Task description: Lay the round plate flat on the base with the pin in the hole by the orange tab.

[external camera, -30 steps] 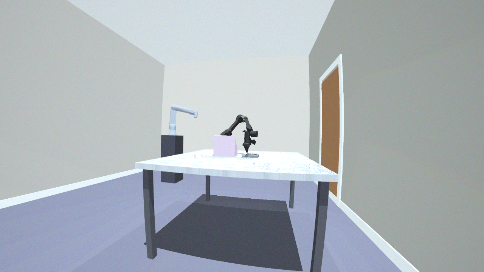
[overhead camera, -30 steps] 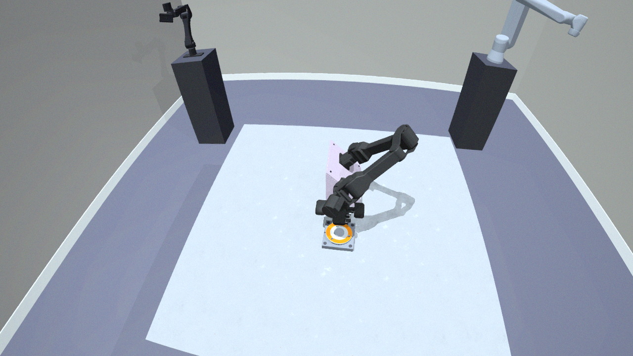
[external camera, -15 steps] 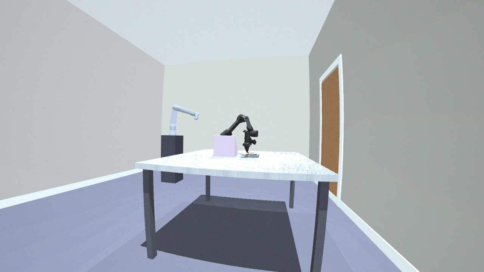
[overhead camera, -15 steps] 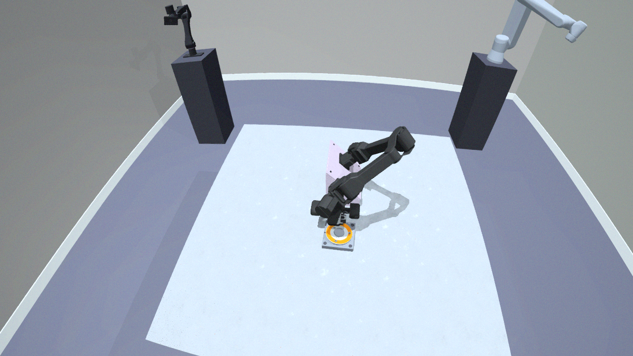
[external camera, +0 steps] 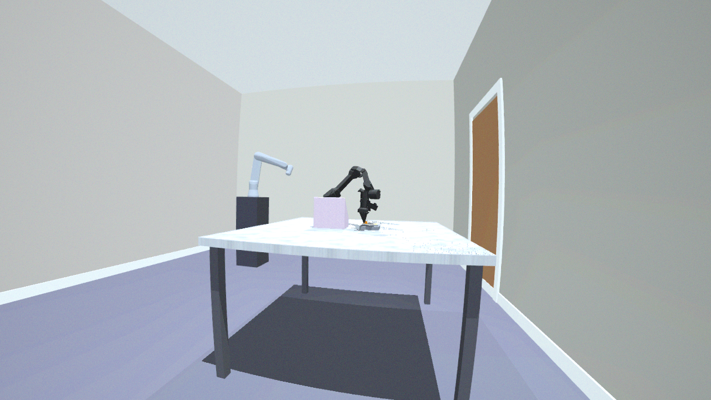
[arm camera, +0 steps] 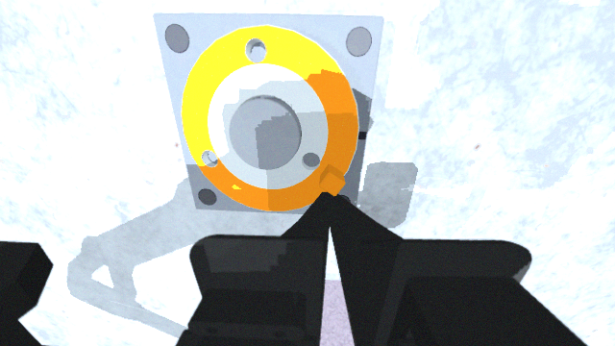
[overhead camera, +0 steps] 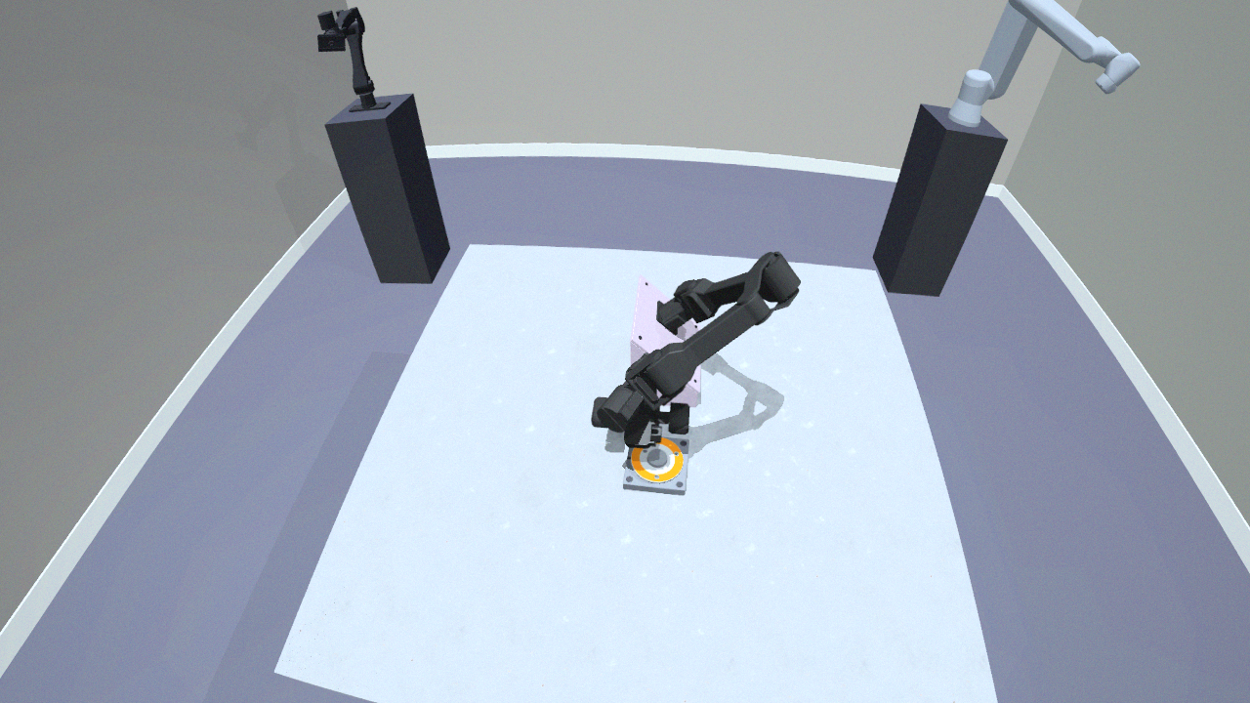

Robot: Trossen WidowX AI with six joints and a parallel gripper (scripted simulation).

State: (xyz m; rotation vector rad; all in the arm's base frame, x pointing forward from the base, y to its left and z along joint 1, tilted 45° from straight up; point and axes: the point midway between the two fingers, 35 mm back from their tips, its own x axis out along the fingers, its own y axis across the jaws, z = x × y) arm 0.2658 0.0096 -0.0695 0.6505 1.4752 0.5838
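Right now my gripper tip is 3 cm short of the round plate and 2 cm to the right of it. The rest, counted from my gripper tip: grey square base 4 cm to the left, 4 cm ahead, 2 cm below.
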